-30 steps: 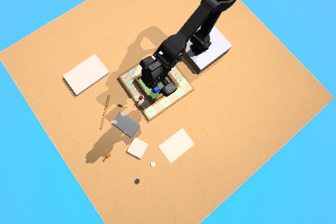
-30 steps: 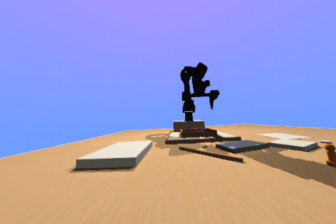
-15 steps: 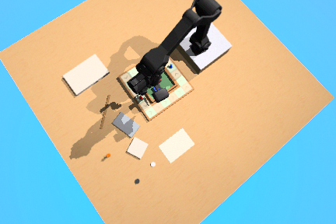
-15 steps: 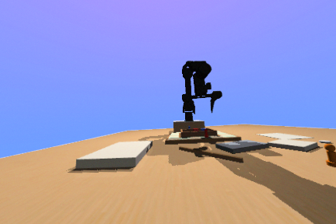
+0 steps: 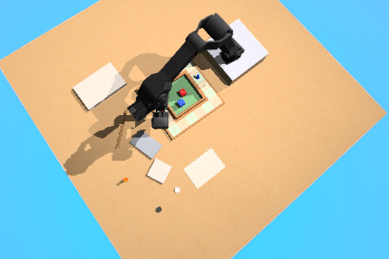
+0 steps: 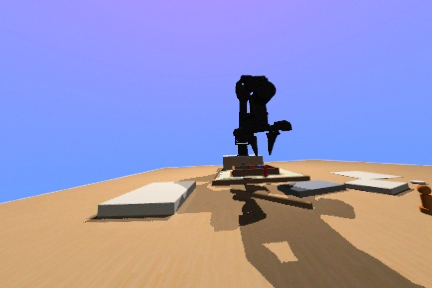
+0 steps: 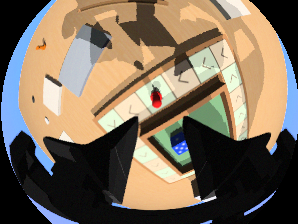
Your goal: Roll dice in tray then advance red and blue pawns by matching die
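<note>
My gripper tip is 5 cm above the red pawn. Also, from my gripper tip: thin stick 19 cm ahead, 7 cm below, 2 cm to the right; then green tray 10 cm behind, 7 cm below, 4 cm to the right; then grey slab 12 cm ahead, 9 cm to the left, 7 cm below.
</note>
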